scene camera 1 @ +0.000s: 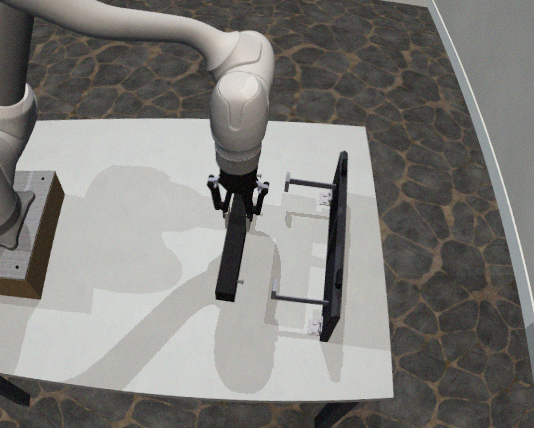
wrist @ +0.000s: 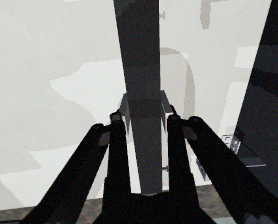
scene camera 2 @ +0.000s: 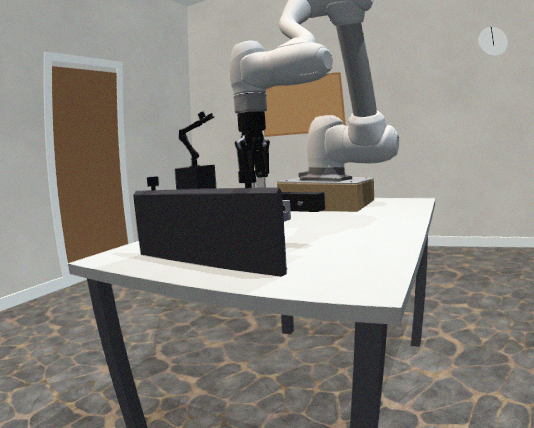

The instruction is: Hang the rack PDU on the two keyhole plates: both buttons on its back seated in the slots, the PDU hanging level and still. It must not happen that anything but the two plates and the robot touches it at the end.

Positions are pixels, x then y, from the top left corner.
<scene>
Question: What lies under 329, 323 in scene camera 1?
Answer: A panel.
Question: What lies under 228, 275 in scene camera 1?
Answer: A rack PDU.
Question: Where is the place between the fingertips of my gripper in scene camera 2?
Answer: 256, 202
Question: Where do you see a rack PDU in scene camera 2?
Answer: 310, 201
</scene>
